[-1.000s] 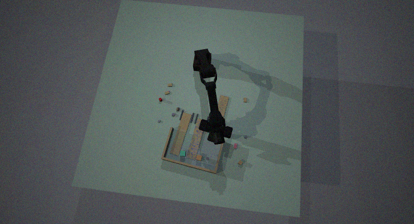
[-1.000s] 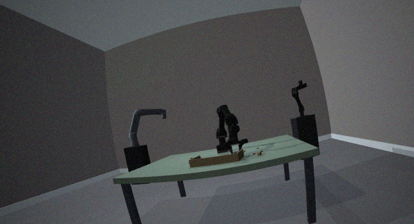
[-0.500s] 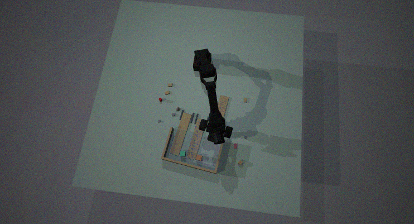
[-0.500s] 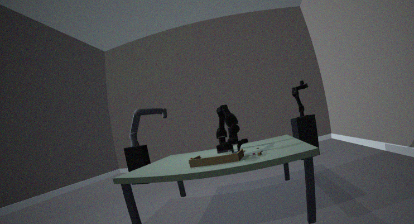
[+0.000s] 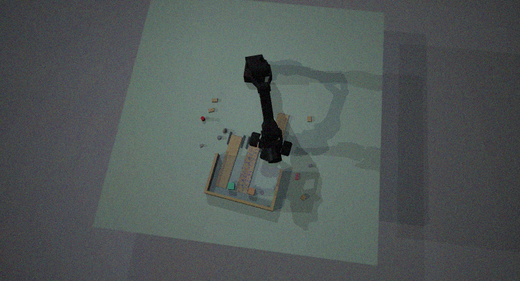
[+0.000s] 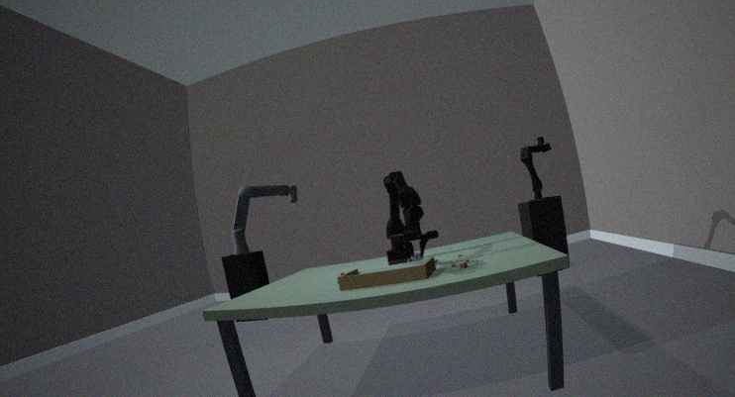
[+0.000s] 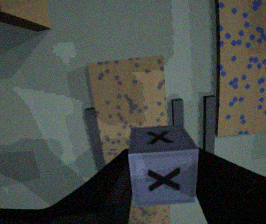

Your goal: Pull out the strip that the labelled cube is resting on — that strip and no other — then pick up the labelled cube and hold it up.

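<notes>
The spotted strip lies 60 mm behind my gripper tip, 40 mm below it and 30 mm to the left of it. Also, from my gripper tip: labelled cube 10 mm above; then pink block 130 mm to the left, 130 mm ahead, 40 mm below.
</notes>
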